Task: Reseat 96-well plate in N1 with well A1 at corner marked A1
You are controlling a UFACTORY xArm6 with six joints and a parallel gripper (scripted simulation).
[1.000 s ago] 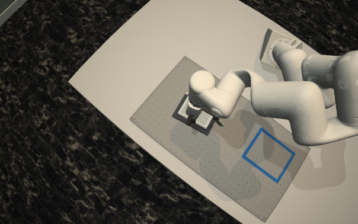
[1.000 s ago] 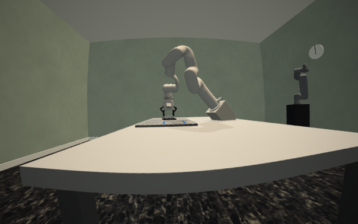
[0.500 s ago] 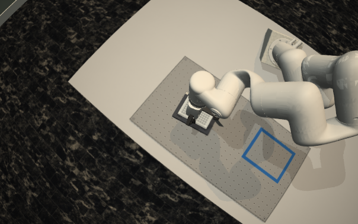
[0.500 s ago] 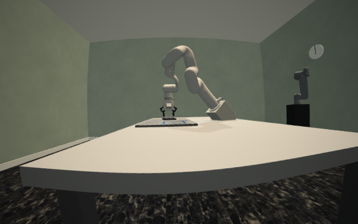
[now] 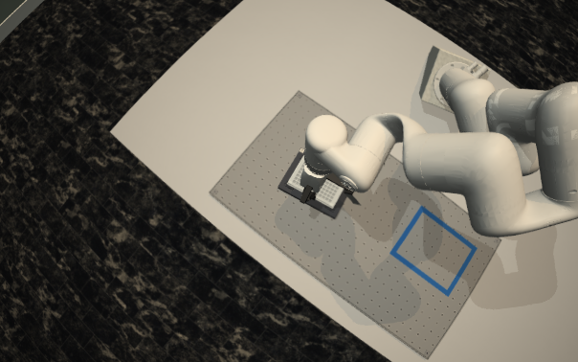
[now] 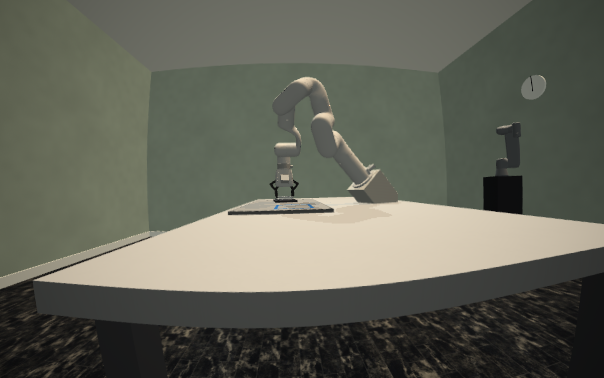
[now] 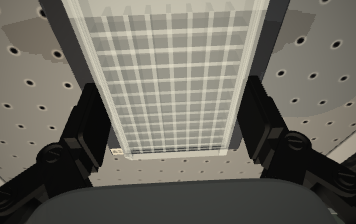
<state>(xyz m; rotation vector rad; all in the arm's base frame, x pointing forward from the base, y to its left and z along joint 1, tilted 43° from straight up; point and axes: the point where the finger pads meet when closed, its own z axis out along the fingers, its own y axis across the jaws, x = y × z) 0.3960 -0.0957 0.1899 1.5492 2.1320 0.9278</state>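
Right now my hand is 10 mm above the 96-well plate. From my hand the other things lie so: small A1 mark: 90 mm to the right, 20 mm below, 20 mm behind; then dark plate nest N1: 30 mm below.
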